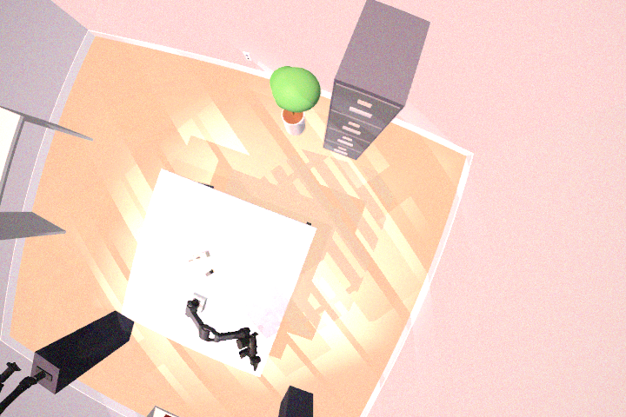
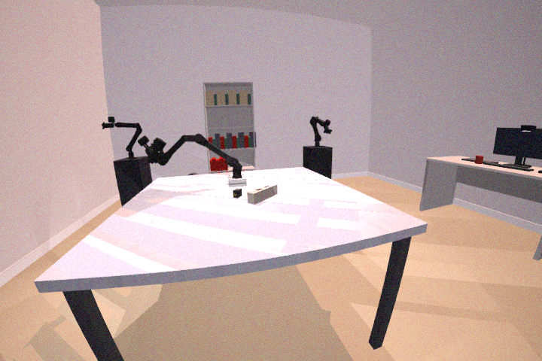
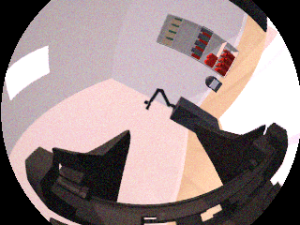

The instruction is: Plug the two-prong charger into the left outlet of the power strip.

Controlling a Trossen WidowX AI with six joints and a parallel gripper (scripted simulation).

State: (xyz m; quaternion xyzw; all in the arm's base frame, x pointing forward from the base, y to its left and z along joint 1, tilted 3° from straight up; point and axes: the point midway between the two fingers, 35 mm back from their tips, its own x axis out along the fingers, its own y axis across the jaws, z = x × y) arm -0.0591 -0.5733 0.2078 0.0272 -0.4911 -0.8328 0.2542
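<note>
Now: the dark two-prong charger 35 cm ahead of my gripper tip, 56 cm to the left of it and 27 cm below it.
</note>
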